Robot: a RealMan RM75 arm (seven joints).
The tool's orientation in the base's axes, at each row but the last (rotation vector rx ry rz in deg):
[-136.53, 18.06, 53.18]
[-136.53, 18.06, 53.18]
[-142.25, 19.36, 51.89]
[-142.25, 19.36, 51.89]
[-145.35, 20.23, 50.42]
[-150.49, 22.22, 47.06]
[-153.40, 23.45, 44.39]
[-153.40, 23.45, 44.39]
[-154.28, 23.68, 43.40]
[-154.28, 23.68, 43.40]
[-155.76, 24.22, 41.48]
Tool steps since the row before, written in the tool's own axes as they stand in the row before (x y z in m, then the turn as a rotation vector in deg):
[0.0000, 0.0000, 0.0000, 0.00, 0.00, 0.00]
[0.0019, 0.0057, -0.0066, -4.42, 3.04, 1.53]
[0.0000, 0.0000, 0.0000, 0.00, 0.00, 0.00]
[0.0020, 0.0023, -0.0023, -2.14, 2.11, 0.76]
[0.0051, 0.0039, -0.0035, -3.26, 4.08, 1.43]
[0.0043, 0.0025, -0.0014, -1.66, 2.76, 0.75]
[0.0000, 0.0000, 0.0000, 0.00, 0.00, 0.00]
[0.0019, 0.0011, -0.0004, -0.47, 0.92, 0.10]
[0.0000, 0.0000, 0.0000, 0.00, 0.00, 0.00]
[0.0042, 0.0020, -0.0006, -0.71, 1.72, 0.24]
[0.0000, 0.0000, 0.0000, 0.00, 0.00, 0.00]
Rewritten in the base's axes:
[0.0000, 0.0000, 0.0000, 0.00, 0.00, 0.00]
[0.0027, -0.0085, 0.0003, -5.30, -1.53, 0.82]
[0.0000, 0.0000, 0.0000, 0.00, 0.00, 0.00]
[0.0019, -0.0033, -0.0006, -2.82, -1.28, 0.16]
[0.0043, -0.0056, -0.0020, -4.76, -2.58, -0.21]
[0.0032, -0.0035, -0.0021, -2.68, -1.92, -0.30]
[0.0000, 0.0000, 0.0000, 0.00, 0.00, 0.00]
[0.0013, -0.0015, -0.0010, -0.76, -0.71, -0.03]
[0.0000, 0.0000, 0.0000, 0.00, 0.00, 0.00]
[0.0030, -0.0028, -0.0022, -1.30, -1.34, -0.18]
[0.0000, 0.0000, 0.0000, 0.00, 0.00, 0.00]

